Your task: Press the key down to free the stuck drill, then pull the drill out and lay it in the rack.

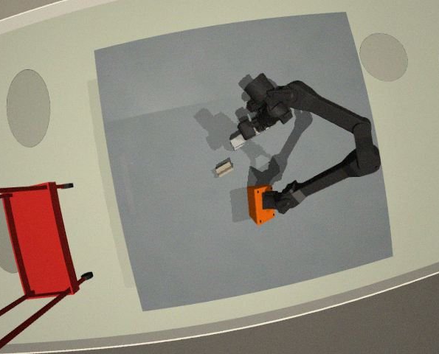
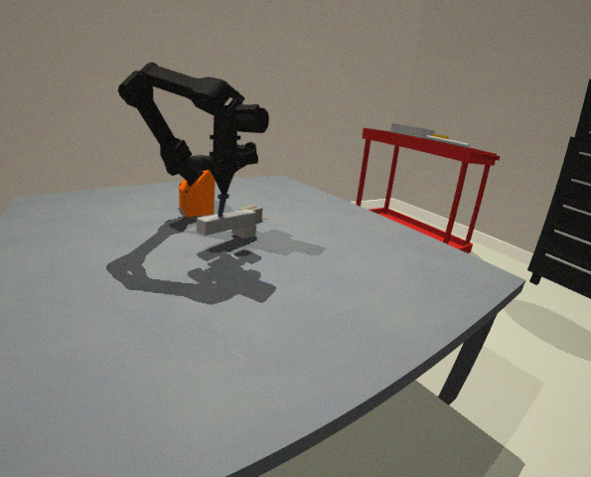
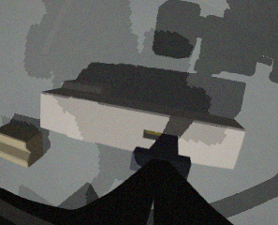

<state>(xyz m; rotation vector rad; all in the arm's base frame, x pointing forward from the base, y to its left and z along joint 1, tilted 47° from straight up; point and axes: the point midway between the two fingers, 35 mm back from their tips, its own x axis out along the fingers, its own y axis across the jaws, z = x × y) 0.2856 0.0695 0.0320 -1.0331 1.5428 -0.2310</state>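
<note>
Now: the dark key 3 cm below my gripper tip. Also, from my gripper tip: light grey block 9 cm below, 2 cm to the left, 2 cm behind; then beige rack 16 cm behind, 13 cm to the left, 11 cm below; then drill 8 cm below, 4 cm to the left, 3 cm behind.
</note>
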